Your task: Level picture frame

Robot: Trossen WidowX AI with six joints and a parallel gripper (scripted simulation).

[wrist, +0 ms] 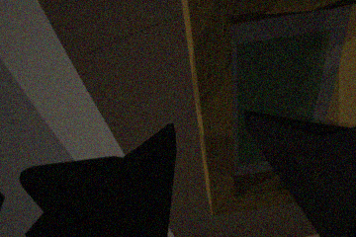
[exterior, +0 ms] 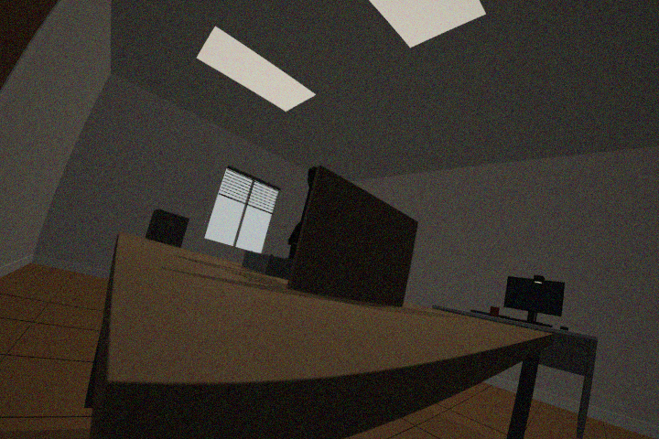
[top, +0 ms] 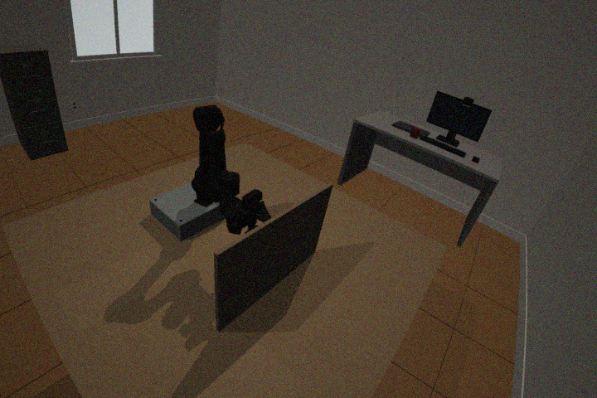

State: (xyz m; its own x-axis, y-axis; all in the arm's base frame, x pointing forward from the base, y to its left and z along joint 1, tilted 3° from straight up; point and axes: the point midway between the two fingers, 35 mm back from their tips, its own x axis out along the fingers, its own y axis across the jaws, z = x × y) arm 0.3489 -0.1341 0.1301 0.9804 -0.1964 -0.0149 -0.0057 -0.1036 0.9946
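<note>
The picture frame lies 60 mm below my gripper tip, 10 mm to the left of it and 10 mm ahead of it. From my gripper tip the other things lie so: wall panel (60 mm below, 20 mm ahead).
</note>
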